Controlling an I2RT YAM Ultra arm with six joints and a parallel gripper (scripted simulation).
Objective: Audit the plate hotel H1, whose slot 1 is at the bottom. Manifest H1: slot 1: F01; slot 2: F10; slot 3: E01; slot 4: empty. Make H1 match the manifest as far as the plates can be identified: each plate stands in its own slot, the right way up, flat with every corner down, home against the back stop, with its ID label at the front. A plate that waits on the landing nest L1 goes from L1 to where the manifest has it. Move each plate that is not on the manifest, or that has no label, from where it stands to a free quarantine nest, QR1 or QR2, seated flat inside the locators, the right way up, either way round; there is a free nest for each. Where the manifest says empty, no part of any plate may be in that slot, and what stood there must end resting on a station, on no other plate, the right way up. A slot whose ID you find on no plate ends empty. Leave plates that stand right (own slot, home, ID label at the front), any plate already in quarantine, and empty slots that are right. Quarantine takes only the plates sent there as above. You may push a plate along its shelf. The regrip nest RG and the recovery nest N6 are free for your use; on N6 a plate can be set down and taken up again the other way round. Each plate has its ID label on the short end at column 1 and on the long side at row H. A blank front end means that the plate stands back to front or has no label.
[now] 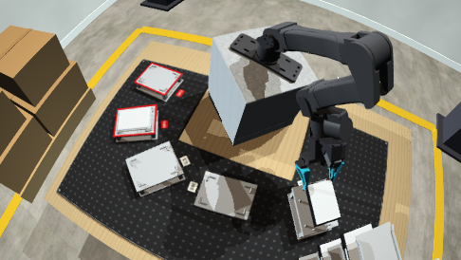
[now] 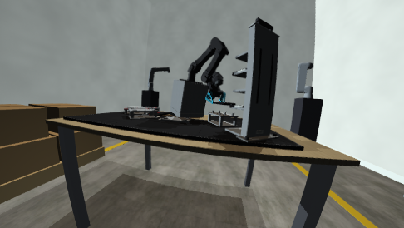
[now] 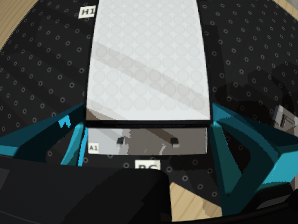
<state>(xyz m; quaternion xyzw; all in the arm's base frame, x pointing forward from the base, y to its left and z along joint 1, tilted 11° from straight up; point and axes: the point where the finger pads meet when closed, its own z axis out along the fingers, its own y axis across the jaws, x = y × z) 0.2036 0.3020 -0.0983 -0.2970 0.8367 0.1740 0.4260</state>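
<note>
The grey regrip nest lies 4 cm ahead of my hand, 3 cm to the left of it and 7 cm below it. Round my hand: plate hotel H1 (24 cm ahead, 21 cm to the left, 8 cm above); H1 tag (8 cm ahead, 20 cm to the left, 13 cm below); RG tag (4 cm behind, 3 cm to the right, 13 cm below).
</note>
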